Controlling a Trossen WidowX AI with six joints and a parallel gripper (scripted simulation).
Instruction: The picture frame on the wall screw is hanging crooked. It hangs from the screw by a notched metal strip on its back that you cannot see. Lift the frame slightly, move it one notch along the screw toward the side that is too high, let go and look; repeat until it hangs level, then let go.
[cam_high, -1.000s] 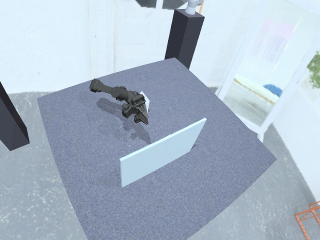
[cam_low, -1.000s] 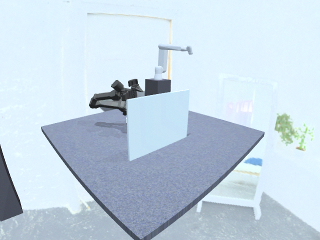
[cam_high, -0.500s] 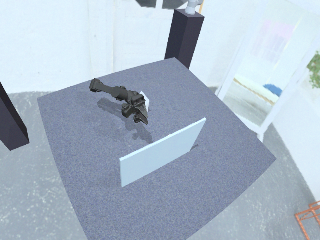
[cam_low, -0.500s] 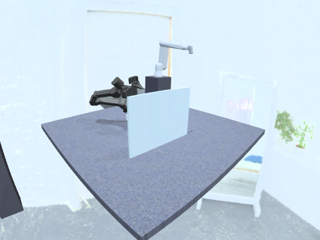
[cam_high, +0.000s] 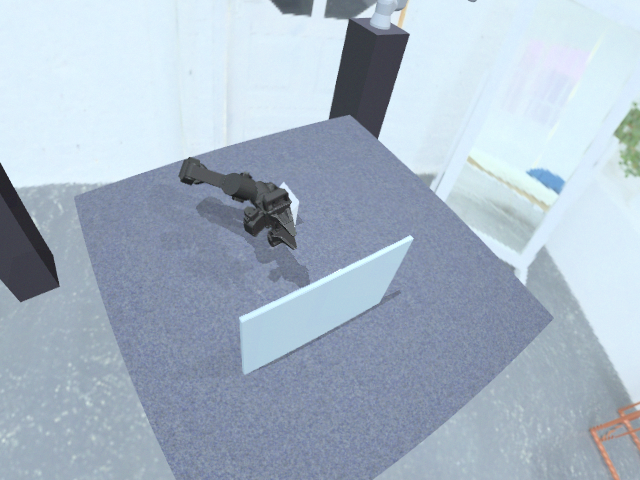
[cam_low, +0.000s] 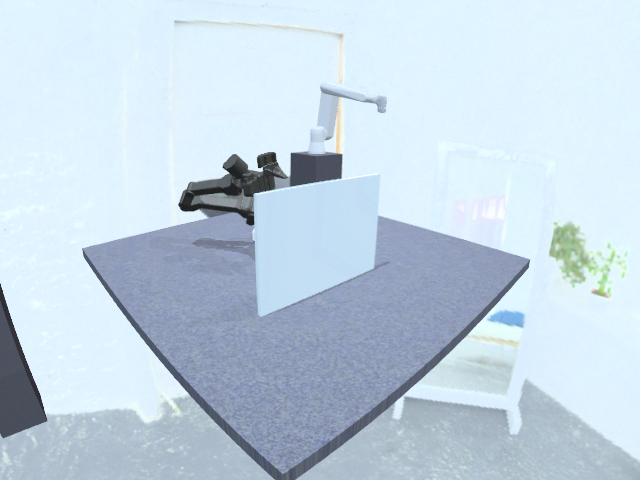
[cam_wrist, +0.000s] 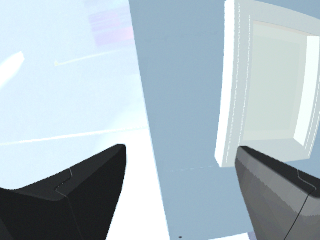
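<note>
Now: gripper tip 12 cm short of the picture frame and 11 cm above it. The rest, counted from my gripper tip: wall panel: 13 cm ahead, 12 cm below, 2 cm to the left.
</note>
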